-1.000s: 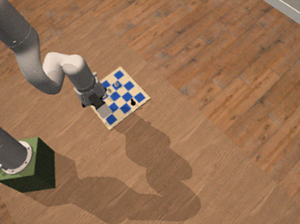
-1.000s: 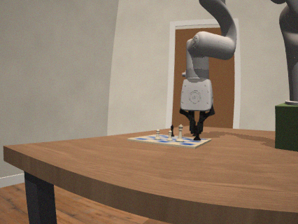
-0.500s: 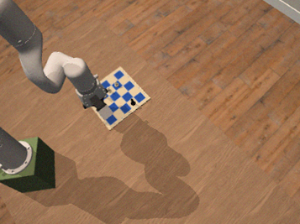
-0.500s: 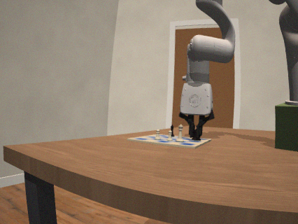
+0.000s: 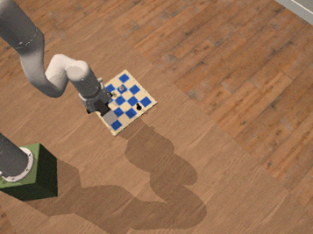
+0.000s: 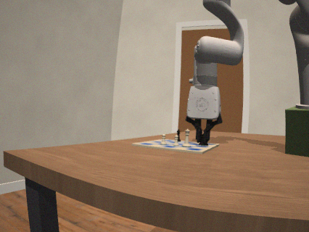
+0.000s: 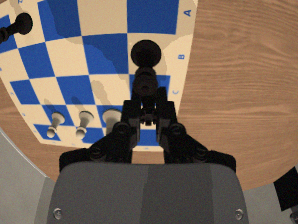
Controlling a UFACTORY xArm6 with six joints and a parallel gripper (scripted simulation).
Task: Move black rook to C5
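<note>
Now: hand 80 mm short of the blue-and-cream chessboard and 40 mm above it.
</note>
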